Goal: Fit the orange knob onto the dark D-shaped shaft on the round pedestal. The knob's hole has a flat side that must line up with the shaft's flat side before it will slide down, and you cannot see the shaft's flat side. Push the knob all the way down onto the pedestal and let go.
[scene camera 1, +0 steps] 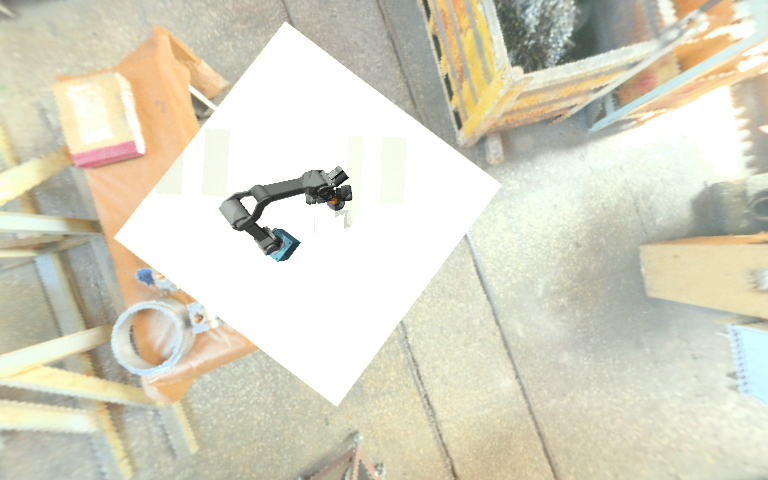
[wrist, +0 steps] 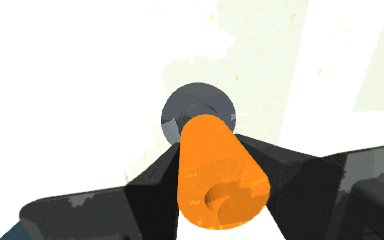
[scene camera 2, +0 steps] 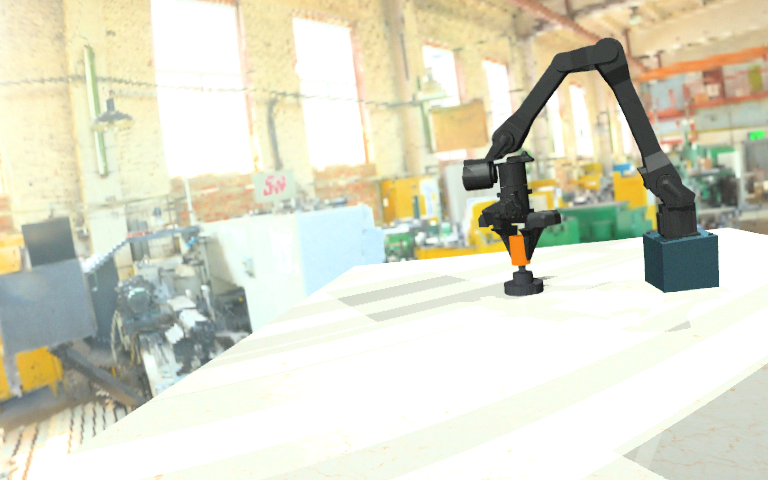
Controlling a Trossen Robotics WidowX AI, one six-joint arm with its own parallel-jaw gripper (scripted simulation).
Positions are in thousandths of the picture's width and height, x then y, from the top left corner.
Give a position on an orange knob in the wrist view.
572,765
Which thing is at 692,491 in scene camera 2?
My gripper.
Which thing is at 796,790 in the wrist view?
My gripper.
